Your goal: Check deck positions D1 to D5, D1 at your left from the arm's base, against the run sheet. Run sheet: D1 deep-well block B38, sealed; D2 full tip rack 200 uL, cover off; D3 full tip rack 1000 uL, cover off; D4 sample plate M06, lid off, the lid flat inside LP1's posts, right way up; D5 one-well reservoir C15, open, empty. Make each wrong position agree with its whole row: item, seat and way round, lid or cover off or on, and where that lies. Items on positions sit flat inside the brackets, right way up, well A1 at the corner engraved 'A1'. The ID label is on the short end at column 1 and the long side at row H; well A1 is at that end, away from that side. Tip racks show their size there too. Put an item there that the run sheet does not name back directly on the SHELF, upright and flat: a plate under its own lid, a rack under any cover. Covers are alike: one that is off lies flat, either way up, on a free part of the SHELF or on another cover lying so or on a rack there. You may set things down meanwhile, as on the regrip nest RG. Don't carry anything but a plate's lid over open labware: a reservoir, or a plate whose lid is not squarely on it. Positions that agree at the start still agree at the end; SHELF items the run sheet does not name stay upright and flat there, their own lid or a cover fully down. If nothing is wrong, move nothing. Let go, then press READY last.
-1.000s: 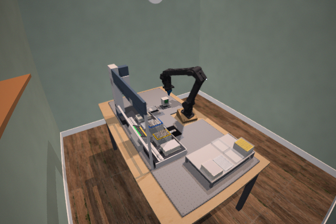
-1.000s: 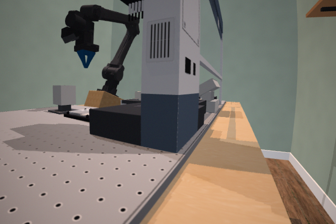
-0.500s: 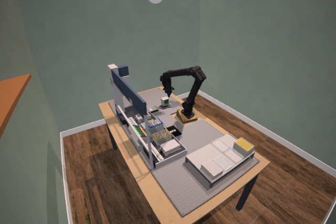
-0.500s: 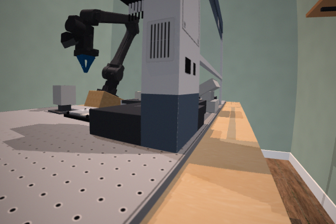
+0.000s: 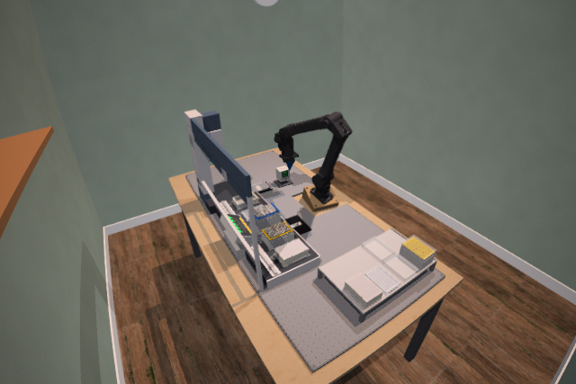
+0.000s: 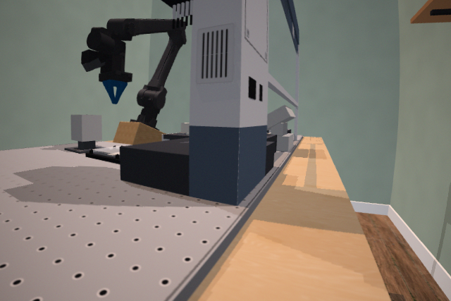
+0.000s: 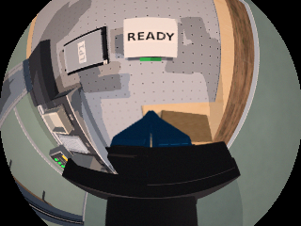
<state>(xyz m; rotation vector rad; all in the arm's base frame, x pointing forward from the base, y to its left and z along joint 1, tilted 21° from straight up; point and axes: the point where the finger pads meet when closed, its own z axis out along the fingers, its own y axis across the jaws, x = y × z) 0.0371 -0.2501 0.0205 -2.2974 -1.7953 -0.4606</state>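
Right now the green screen is 1 cm behind my hand, 6 cm to the right of it and 7 cm below it. The rest, counted from my hand: yellow-framed tip rack 39 cm ahead, 38 cm to the left, 5 cm below; then ready box 2 cm behind, 7 cm to the right, 8 cm below; then blue-framed tip rack 37 cm ahead, 26 cm to the left, 3 cm below.
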